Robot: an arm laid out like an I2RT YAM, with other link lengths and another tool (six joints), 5 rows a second.
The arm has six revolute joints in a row. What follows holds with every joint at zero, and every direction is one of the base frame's. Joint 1 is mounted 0.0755 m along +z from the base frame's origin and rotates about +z. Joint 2 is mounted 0.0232 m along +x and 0.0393 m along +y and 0.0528 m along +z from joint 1 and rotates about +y. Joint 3 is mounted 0.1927 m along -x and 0.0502 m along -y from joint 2 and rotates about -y. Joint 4 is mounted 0.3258 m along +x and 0.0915 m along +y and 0.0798 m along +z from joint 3 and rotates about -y. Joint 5 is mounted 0.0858 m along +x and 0.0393 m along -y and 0.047 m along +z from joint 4 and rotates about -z. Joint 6 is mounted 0.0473 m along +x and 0.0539 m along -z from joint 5 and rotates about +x. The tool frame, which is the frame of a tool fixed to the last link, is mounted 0.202 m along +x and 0.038 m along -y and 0.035 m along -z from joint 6; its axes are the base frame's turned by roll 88.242, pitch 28.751 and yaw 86.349 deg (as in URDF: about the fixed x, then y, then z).
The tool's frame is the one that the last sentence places.
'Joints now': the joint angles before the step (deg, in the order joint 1, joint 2, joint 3, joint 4, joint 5, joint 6). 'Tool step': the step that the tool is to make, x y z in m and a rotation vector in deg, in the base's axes. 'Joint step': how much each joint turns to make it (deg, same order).
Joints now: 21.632 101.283 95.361 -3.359 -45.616 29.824
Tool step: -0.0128 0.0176 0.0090 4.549 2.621 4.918
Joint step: 0.027 2.539 0.906 6.002 -5.504 6.850
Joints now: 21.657 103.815 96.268 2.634 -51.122 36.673
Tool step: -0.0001 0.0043 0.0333 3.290 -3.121 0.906
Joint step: -0.040 0.030 1.036 5.481 -1.002 3.026
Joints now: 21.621 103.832 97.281 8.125 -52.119 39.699
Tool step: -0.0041 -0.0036 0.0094 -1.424 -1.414 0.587
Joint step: -0.224 -0.464 2.202 -4.264 -0.836 -3.012
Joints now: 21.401 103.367 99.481 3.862 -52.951 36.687
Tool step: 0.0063 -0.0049 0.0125 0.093 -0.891 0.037
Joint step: -0.794 1.545 3.520 -1.418 -0.832 -0.384
